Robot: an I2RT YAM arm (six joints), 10 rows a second.
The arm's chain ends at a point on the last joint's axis. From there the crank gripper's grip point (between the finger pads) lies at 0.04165 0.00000 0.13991 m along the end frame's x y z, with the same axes.
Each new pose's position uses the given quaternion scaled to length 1; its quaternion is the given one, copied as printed.
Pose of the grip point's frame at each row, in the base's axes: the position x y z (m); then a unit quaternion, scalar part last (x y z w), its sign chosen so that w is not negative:
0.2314 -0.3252 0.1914 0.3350 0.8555 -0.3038 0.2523
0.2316 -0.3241 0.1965 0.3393 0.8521 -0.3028 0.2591
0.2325 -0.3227 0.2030 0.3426 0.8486 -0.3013 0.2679
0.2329 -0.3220 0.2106 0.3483 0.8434 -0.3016 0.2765
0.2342 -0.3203 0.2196 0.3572 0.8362 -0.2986 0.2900
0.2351 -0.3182 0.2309 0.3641 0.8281 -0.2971 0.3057
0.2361 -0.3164 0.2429 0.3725 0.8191 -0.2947 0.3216
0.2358 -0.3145 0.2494 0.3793 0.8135 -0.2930 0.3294
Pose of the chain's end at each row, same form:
0.2265 -0.2463 0.3141 0.3350 0.8555 -0.3038 0.2523
0.2250 -0.2449 0.3189 0.3393 0.8521 -0.3028 0.2591
0.2237 -0.2430 0.3250 0.3426 0.8486 -0.3013 0.2679
0.2222 -0.2414 0.3318 0.3483 0.8434 -0.3016 0.2765
0.2202 -0.2391 0.3401 0.3572 0.8362 -0.2986 0.2900
0.2174 -0.2358 0.3501 0.3641 0.8281 -0.2971 0.3057
0.2146 -0.2329 0.3607 0.3725 0.8191 -0.2947 0.3216
0.2125 -0.2305 0.3665 0.3793 0.8135 -0.2930 0.3294

